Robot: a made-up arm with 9 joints. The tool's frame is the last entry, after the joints.
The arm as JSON. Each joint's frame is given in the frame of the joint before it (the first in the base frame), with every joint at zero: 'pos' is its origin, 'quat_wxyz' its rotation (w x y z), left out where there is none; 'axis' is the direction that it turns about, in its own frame. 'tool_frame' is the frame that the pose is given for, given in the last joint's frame.
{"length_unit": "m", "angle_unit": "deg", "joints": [
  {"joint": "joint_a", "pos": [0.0, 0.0, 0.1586], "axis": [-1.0, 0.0, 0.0]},
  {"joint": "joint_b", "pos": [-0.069, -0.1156, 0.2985], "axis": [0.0, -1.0, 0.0]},
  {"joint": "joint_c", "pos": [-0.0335, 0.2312, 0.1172], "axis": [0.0, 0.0, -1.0]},
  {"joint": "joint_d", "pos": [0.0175, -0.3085, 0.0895], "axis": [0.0, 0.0, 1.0]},
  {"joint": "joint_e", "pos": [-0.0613, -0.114, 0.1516], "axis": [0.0, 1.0, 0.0]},
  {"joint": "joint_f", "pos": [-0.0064, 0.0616, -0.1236], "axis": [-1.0, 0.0, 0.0]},
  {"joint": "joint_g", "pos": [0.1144, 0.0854, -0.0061], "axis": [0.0, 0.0, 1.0]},
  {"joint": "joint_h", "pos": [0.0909, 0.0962, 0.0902], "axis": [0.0, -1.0, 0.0]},
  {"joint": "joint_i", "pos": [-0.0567, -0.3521, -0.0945], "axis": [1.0, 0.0, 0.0]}
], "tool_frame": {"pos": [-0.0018, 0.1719, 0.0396]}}
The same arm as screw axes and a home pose.
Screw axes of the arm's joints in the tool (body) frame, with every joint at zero. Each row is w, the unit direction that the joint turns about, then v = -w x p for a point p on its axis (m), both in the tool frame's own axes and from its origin. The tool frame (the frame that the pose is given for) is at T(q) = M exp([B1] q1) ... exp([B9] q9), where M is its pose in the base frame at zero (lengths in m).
B1 = (-1, 0, 0, 0, 0.5624, 0.2439)
B2 = (0, -1, 0, -0.2639, 0, 0.0631)
B3 = (0, 0, -1, -0.3595, -0.0966, 0)
B4 = (0, 0, 1, 0.051, 0.0791, 0)
B5 = (0, 1, 0, -0.0944, 0, -0.1404)
B6 = (-1, 0, 0, 0, 0.0292, -0.0014)
B7 = (0, 0, 1, 0.084, 0.0324, 0)
B8 = (0, -1, 0, 0.0549, 0, -0.0585)
B9 = (1, 0, 0, 0, -0.0396, 0.1719)
M: xyz -0.0059 -0.2439 0.721 (m) quaternion w x y z 1 0 0 0

